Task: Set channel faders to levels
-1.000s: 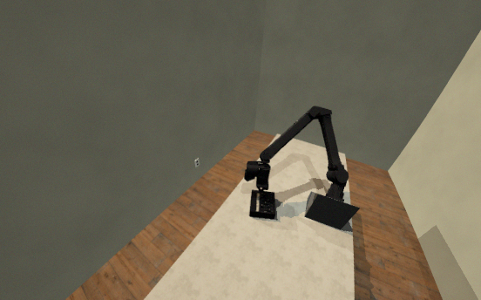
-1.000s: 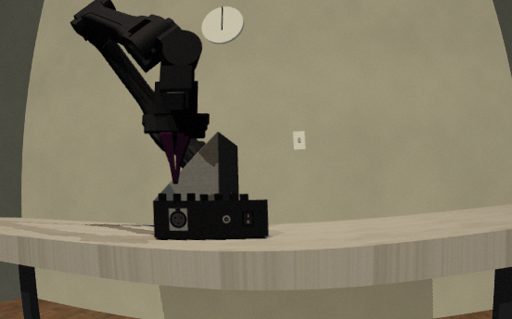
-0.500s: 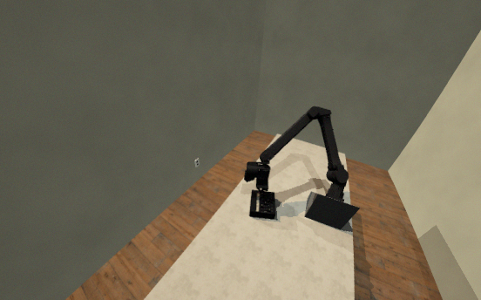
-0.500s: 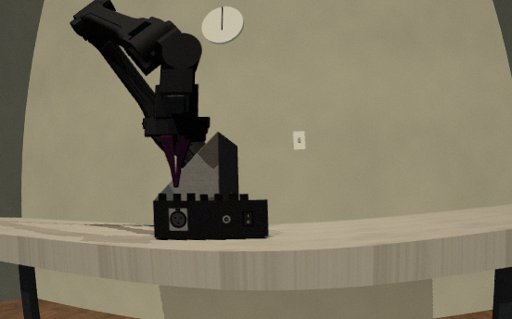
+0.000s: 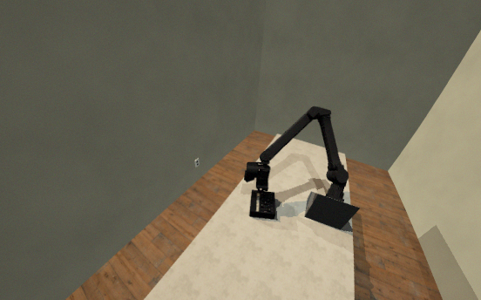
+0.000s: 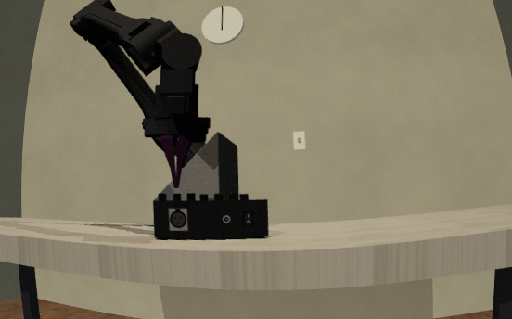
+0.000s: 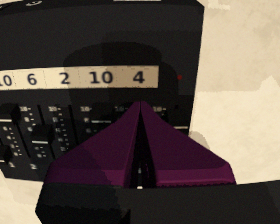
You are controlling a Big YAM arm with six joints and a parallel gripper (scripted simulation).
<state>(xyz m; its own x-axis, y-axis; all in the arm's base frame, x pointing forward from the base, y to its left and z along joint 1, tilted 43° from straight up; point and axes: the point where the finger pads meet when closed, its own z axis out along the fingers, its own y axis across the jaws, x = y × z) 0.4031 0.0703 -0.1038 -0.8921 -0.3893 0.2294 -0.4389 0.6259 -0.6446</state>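
The channel 6 fader is 20 mm behind my hand, 10 mm to the right of it and 20 mm below it. Also, from my hand: master fader 10 mm behind, 30 mm to the right, 20 mm below; channel 5 fader 20 mm behind, 10 mm to the left, 20 mm below; channel 4 fader 60 mm behind, 20 mm to the left, 20 mm below.
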